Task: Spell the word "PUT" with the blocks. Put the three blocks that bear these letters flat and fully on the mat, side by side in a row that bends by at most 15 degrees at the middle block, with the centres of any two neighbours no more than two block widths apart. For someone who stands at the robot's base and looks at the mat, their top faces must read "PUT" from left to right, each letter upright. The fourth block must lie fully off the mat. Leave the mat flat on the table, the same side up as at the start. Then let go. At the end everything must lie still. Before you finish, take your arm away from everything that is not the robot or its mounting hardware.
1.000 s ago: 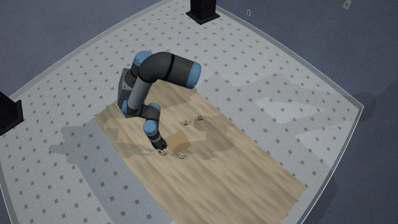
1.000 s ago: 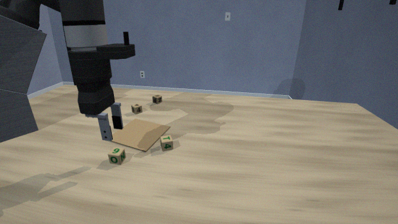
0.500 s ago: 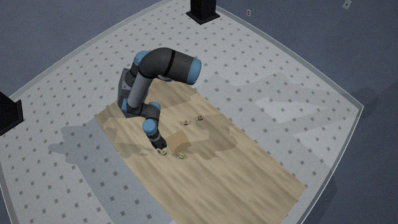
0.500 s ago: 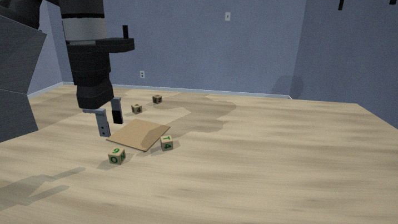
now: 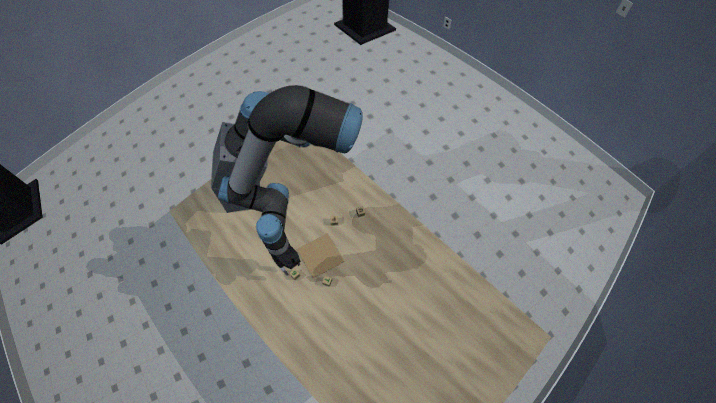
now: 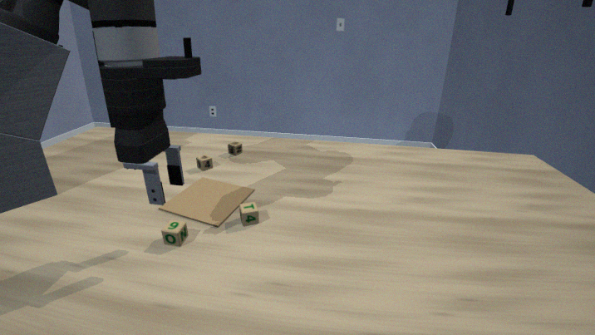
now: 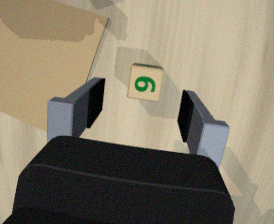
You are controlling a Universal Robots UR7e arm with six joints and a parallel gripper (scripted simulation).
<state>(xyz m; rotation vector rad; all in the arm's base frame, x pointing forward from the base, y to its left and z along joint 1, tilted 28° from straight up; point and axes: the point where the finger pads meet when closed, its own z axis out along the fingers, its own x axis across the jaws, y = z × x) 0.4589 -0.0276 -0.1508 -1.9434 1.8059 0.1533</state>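
Right now the P block is 260 mm to the left of my hand, 100 mm behind it and 90 mm below it. The rest, counted from my hand: tan mat (130 mm to the left, 110 mm below, 10 mm behind); then O block (90 mm below); then T block (90 mm to the left, 90 mm below, 90 mm ahead).
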